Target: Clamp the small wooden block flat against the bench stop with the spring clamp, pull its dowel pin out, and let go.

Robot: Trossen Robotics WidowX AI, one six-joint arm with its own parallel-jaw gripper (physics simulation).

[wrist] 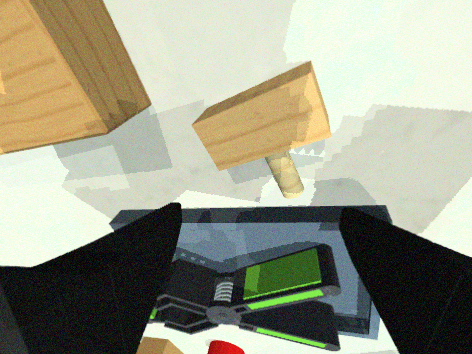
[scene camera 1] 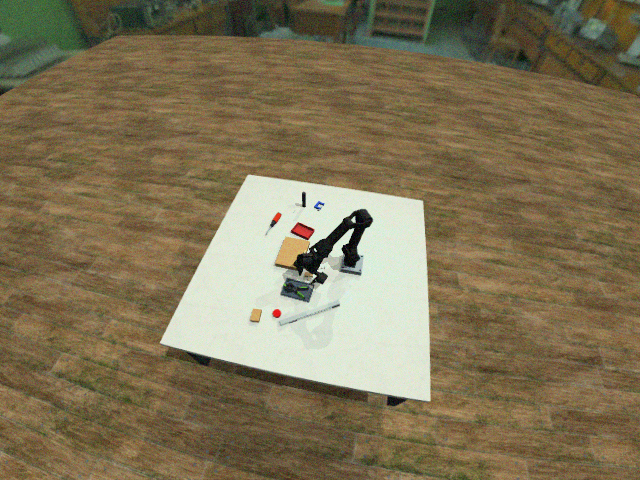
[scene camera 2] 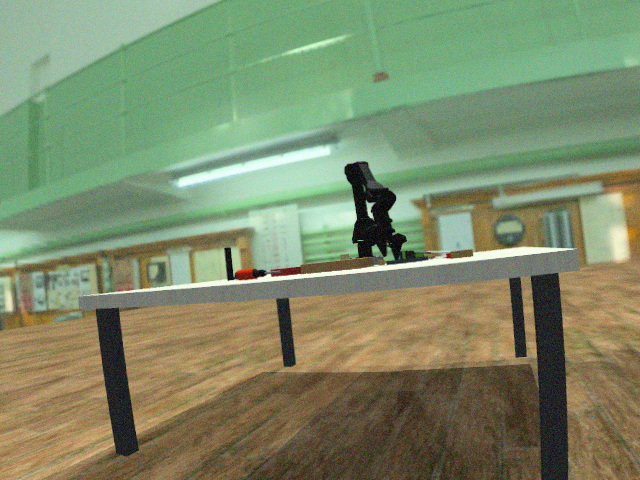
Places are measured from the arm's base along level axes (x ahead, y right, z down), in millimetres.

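Pixels of known places: gripper, fingertip midpoint: (wrist: 260,214) (scene camera 1: 305,279) (scene camera 2: 391,258); arm's base at its link origin: (scene camera 1: 350,262) (scene camera 2: 365,257).
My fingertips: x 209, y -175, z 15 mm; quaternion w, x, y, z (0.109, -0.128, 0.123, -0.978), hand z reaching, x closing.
Ahead of a thing's pixels: the offset from my fingertips to its top centre.
The small wooden block @[dx -5, dy +40, dz +1 mm] (wrist: 265,120) lies skewed on the table, apart from the thick wooden board @[dx +125, dy +146, dz -13 mm] (scene camera 1: 292,252) (scene camera 2: 336,265) (wrist: 45,75), which looks like the bench stop. Its dowel pin @[dx -9, dy +24, dz +5 mm] (wrist: 286,175) sticks out toward the tray. The black and green spring clamp @[dx +26, dy -67, dz -20 mm] (scene camera 1: 295,289) (wrist: 223,315) lies in the shallow grey-blue tray @[dx +23, dy -66, dz +4 mm] (wrist: 250,215); its jaws point left in the wrist view and are partly hidden by a finger. My gripper (scene camera 1: 307,277) (scene camera 2: 390,256) (wrist: 260,214) is open and empty. Its fingers stand over the tray, on either side of the clamp in the wrist view.
A red disc @[dx +79, dy -227, dz +3 mm] (scene camera 1: 276,313) (wrist: 226,347), a small wooden piece @[dx +175, dy -270, dz -2 mm] (scene camera 1: 255,315) and a long ruler @[dx -82, dy -174, dz -11 mm] (scene camera 1: 309,313) lie beyond the tray. A red tray @[dx +125, dy +327, dz -6 mm] (scene camera 1: 302,230), a screwdriver @[dx +323, dy +324, dz -14 mm] (scene camera 1: 275,219), an upright black cylinder @[dx +190, dy +547, dz -101 mm] (scene camera 1: 303,199) and a blue piece @[dx +94, dy +574, dz +7 mm] (scene camera 1: 318,205) are past the board.
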